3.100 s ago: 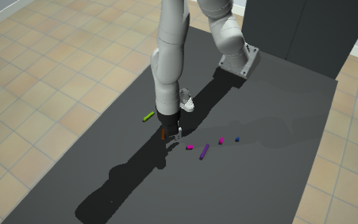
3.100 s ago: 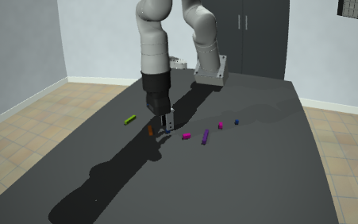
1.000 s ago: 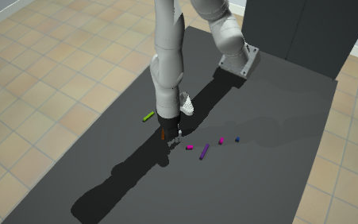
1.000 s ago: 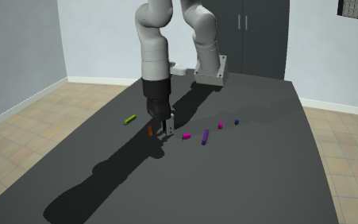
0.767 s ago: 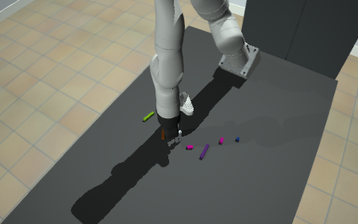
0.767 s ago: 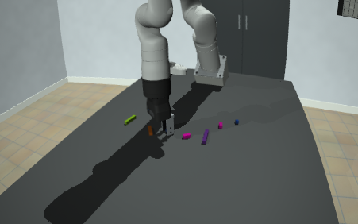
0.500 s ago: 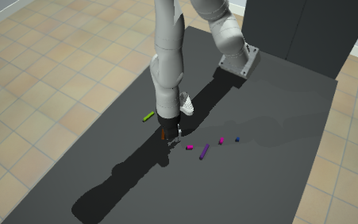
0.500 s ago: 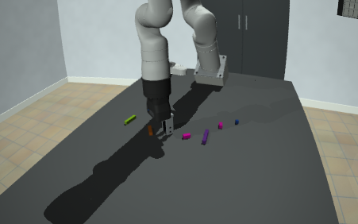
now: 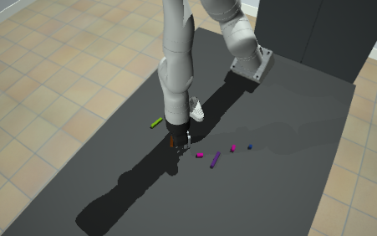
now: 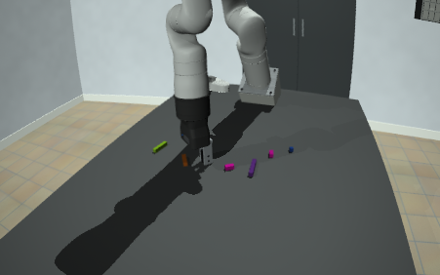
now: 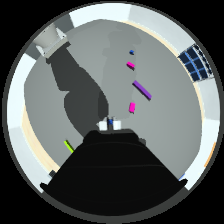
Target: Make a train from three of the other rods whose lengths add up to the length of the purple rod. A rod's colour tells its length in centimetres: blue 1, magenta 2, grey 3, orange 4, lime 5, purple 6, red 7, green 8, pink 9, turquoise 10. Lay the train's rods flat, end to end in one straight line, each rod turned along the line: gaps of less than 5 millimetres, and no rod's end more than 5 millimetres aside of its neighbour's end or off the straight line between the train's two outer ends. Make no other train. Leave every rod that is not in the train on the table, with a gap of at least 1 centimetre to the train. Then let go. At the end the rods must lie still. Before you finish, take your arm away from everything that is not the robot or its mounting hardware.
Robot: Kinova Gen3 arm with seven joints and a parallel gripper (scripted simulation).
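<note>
Right now my hand is 50 mm to the left of the orange rod, 20 mm short of it and 10 mm above it. From my hand the other things lie so: lime rod 150 mm to the right, 10 mm below; then purple rod 110 mm to the left, 20 mm behind, 10 mm below.
</note>
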